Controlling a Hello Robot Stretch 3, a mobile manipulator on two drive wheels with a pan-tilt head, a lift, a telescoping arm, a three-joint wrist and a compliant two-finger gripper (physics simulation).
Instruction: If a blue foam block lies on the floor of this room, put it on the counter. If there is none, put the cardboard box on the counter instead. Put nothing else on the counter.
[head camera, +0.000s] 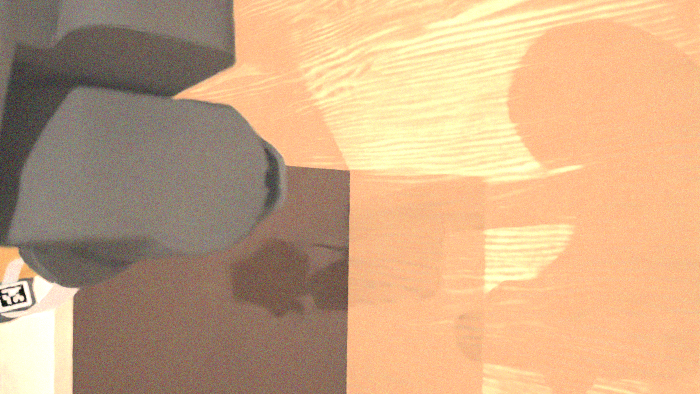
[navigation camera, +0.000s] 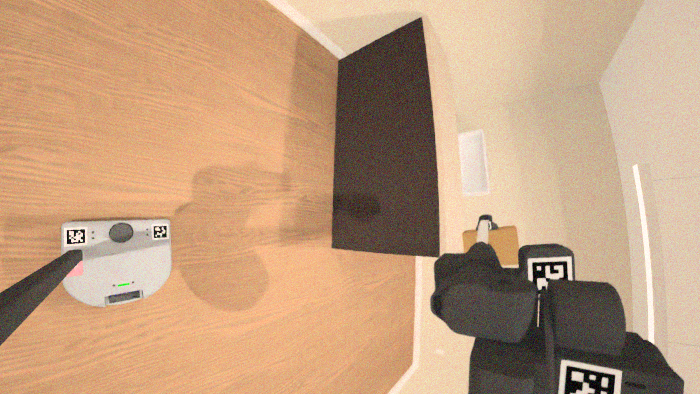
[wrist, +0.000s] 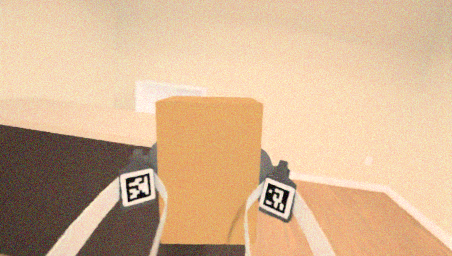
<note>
I see my gripper (navigation camera: 488, 243), a tan cardboard box (navigation camera: 504, 240) and a dark brown counter (head camera: 274, 306).
The tan cardboard box is seen too in the wrist view (wrist: 208, 148). My gripper also shows in the wrist view (wrist: 211, 159). The dark brown counter shows as well in the navigation camera view (navigation camera: 397, 189) and in the wrist view (wrist: 66, 154).
</note>
